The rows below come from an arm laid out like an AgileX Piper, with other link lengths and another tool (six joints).
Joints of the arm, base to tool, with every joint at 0 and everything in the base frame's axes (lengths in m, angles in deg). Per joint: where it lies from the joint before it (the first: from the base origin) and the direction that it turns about. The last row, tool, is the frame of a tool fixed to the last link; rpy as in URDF.
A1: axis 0 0 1 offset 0 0 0.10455
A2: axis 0 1 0 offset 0 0 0
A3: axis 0 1 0 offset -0.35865 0 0.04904
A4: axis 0.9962 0 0.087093 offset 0.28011 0 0.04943
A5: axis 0 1 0 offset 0 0 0
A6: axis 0.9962 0 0.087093 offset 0.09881 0 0.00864
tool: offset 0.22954 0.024 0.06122 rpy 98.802 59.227 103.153
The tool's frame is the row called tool.
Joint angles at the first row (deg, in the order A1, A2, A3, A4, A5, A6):
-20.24, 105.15, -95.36, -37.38, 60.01, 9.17
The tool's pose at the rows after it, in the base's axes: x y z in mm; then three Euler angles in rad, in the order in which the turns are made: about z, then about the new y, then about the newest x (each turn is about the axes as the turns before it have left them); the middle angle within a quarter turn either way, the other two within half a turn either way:
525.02, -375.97, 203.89, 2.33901, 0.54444, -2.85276
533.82, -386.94, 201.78, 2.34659, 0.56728, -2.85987
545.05, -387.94, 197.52, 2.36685, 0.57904, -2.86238
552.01, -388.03, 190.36, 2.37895, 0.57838, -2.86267
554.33, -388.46, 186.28, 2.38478, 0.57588, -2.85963
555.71, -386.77, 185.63, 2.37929, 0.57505, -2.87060
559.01, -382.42, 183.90, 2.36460, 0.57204, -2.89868
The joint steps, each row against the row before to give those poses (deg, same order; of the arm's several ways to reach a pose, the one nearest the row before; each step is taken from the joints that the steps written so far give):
-2.65, 0.69, 0.00, -0.61, -3.65, 0.11
-1.09, 0.97, 0.00, -0.42, -2.88, 0.11
-0.05, 0.92, 0.00, -0.28, -2.04, 0.00
0.00, 0.91, 0.00, -0.07, -1.12, 0.00
-0.01, 0.46, 0.00, -0.12, -0.35, 0.00
0.01, 0.00, 0.00, 0.50, -0.17, 0.00
0.00, 0.00, 0.00, 1.31, -0.38, 0.00

